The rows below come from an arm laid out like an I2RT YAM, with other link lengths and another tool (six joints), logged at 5 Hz.
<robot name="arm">
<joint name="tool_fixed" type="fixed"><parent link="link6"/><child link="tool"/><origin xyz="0.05 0.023 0" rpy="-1.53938 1.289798 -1.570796"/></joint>
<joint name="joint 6" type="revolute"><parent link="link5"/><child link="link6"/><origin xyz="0.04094 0 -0.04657" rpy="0 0 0"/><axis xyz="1 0 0"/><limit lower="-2.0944" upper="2.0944"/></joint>
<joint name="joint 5" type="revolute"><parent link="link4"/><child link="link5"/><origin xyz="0.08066 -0.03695 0.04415" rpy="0 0 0"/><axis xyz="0 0 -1"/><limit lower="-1.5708" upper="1.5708"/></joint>
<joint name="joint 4" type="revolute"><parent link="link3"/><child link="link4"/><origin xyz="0.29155 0.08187 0.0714" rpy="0 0 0"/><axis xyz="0 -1 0"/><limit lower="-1.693" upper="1.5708"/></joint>
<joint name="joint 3" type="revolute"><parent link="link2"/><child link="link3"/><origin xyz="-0.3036 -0.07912 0" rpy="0 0 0"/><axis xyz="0 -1 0"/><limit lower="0" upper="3.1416"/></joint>
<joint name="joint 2" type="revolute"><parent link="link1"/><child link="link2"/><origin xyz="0.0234 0.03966 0.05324" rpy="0 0 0"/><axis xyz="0 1 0"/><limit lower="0" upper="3.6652"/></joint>
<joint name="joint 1" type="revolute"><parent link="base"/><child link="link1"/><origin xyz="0 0 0.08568" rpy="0 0 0"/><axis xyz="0 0 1"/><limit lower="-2.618" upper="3.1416"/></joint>
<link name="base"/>
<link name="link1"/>
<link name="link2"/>
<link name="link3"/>
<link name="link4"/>
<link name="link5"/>
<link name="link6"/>
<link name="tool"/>
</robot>
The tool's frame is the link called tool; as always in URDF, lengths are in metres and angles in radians.
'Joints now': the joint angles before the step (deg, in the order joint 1, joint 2, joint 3, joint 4, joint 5, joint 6). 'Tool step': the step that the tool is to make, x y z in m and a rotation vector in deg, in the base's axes. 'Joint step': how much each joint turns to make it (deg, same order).
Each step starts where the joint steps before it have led.
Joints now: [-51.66 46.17 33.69 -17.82 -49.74 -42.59]
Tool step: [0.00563 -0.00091 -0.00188 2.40 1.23 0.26]
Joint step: [1.03 1.95 0.75 -0.42 0.37 1.33]
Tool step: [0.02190 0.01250 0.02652 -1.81 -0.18 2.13]
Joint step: [7.15 1.66 5.02 -0.22 4.89 2.32]
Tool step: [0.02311 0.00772 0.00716 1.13 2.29 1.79]
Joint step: [5.61 4.28 3.76 -0.73 3.64 1.80]
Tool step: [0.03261 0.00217 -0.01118 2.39 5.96 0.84]
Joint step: [5.27 7.94 3.98 -1.39 4.52 1.46]
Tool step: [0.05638 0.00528 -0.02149 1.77 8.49 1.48]
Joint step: [6.97 13.29 7.52 -1.57 5.88 1.73]
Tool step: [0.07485 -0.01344 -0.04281 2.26 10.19 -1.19]
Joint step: [3.50 18.99 12.32 -2.49 4.68 2.31]
